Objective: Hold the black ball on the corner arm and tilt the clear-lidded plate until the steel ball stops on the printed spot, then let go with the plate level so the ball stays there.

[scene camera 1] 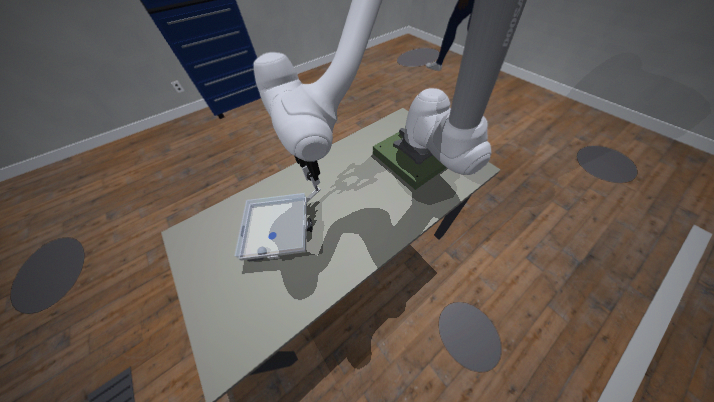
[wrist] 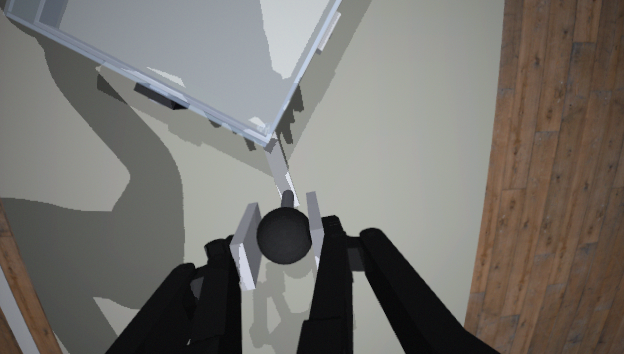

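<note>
The clear-lidded plate (scene camera 1: 306, 225) (wrist: 200, 115) has low walls and a pale floor and stands over the table. The blue printed spot (scene camera 1: 272, 235) is on its floor. The grey steel ball (scene camera 1: 262, 250) lies near the plate's front wall, left of and in front of the spot, apart from it. A short corner arm (wrist: 280, 167) runs from the plate's back right corner to the black ball (wrist: 284, 235). My gripper (scene camera 1: 317, 190) (wrist: 285, 214) is shut on the black ball, with one pad on each side. In scene camera 1 the black ball is too small to make out.
The pale table (scene camera 1: 215, 310) carries a green base block (scene camera 1: 395, 162) at the back right, under the arm's base. A blue drawer cabinet (scene camera 1: 212, 55) stands by the wall. The arm's shadow falls across the table and part of the plate.
</note>
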